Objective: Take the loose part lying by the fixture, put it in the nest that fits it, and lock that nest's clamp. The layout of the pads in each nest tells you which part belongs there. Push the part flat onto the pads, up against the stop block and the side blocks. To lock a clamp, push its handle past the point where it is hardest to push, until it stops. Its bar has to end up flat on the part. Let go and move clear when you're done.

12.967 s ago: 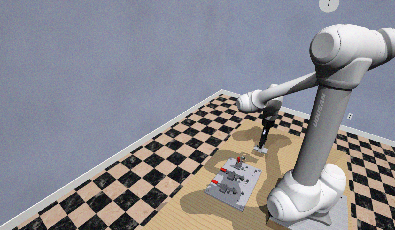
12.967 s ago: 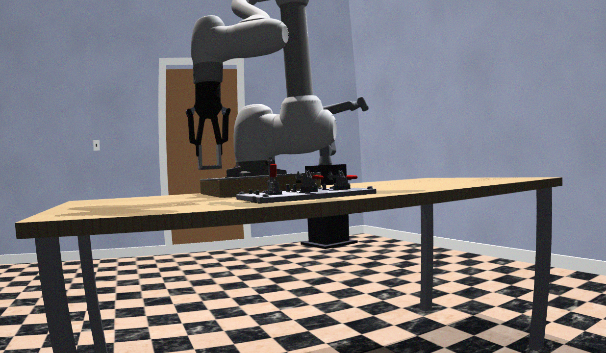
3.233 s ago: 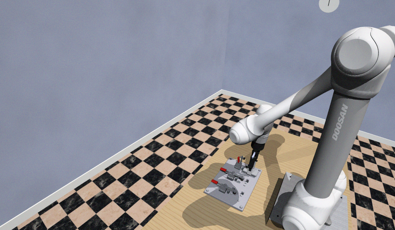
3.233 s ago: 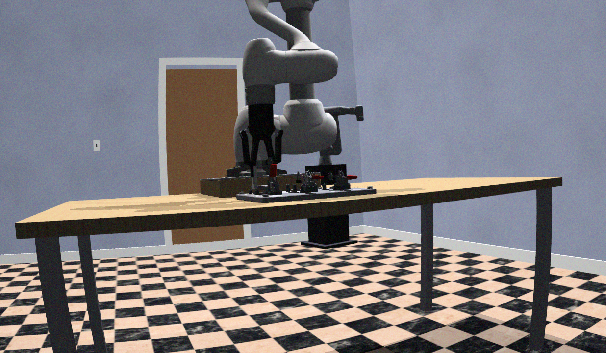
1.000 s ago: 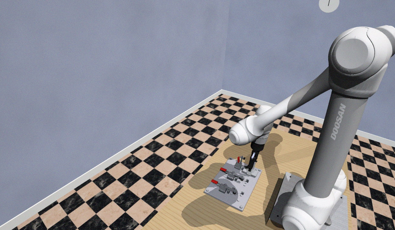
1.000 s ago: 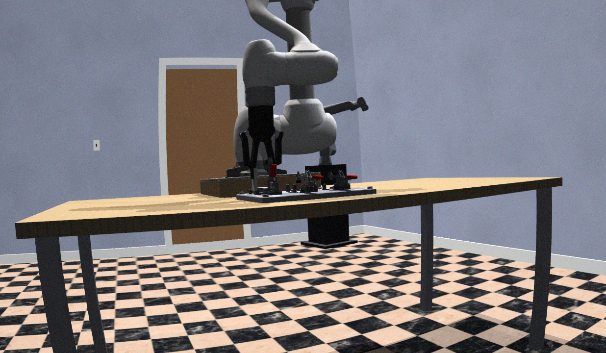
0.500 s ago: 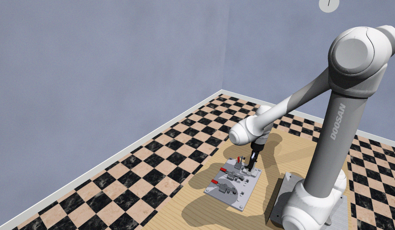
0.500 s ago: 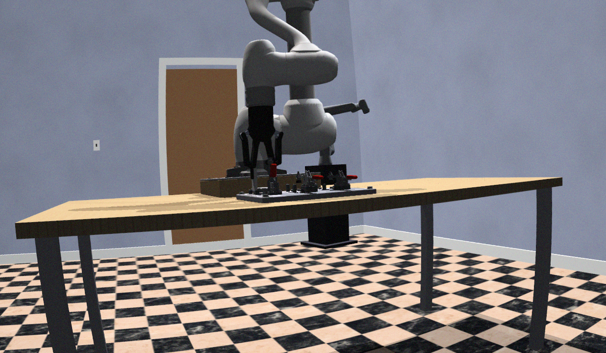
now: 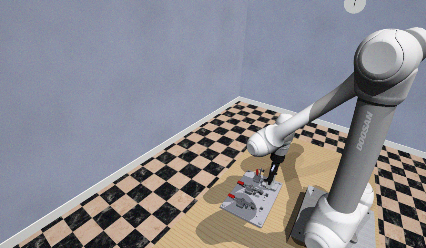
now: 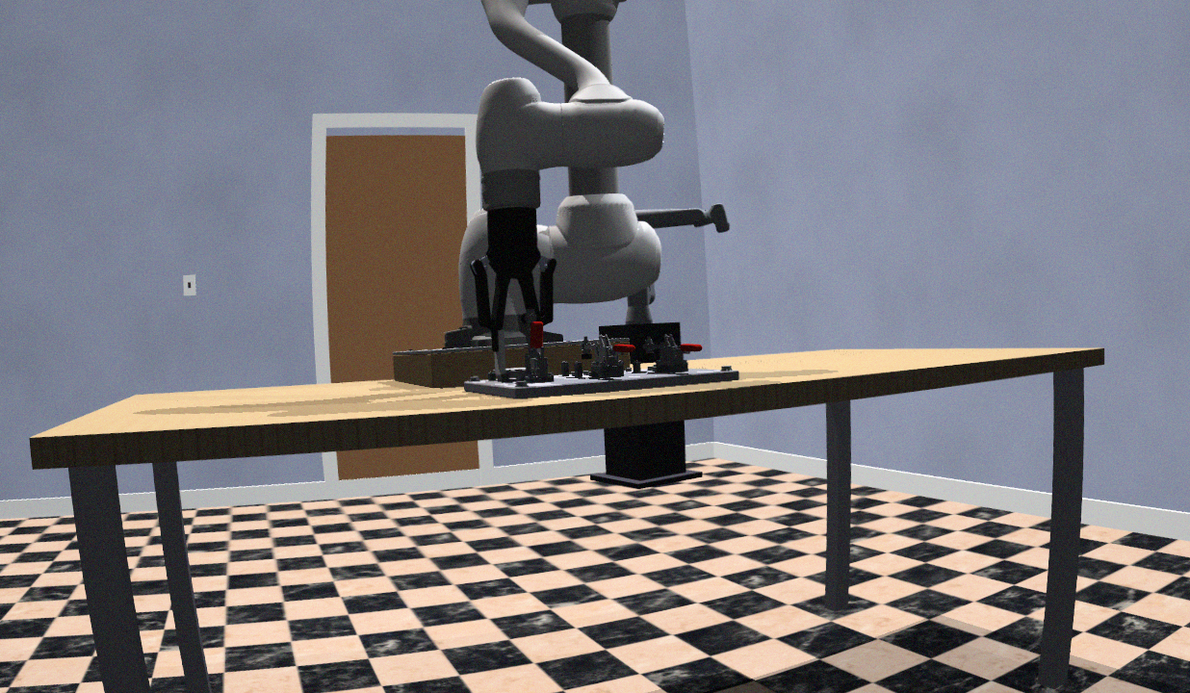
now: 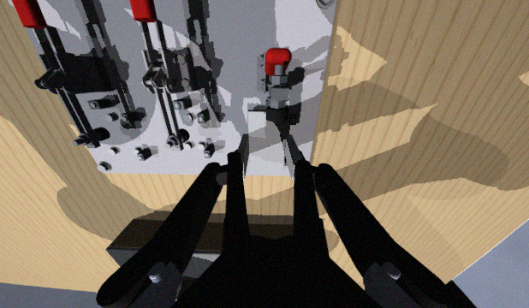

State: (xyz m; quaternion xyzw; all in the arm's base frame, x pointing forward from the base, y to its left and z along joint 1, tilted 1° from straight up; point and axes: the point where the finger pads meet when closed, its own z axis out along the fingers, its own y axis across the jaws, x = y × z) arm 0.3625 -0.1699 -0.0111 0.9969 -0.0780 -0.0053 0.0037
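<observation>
My gripper is now 3 cm above the flat grey part. The rest, counted from my hand: grey fixture plate 10 cm to the left, 7 cm ahead, 5 cm below.
</observation>
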